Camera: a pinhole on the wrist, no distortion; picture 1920 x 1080 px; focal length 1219.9 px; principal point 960.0 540.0 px. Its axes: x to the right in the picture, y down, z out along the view. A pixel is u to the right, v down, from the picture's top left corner.
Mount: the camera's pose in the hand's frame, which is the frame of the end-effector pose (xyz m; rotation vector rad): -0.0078 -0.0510 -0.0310 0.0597 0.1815 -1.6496
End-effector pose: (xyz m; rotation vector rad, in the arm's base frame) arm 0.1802 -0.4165 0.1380 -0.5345 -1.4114 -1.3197
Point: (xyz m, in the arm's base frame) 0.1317 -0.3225 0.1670
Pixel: 318.6 564.3
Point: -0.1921 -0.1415 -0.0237
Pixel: 1564.8 192.1
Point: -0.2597 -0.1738 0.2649
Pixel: 1268.8 940.6
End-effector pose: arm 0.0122 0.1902 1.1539 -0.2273 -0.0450 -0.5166
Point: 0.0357 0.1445 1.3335
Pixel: 822.5 861.5
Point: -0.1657 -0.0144 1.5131
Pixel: 1721.6 482.5
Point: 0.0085 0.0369 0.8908
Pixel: behind the camera
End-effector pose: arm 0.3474 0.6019 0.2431 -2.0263 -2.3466 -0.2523
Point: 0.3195 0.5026 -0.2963
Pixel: 908.8 94.1
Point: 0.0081 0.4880 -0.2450
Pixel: 1644.7 235.3
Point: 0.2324 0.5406 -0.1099
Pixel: 1156.3 202.2
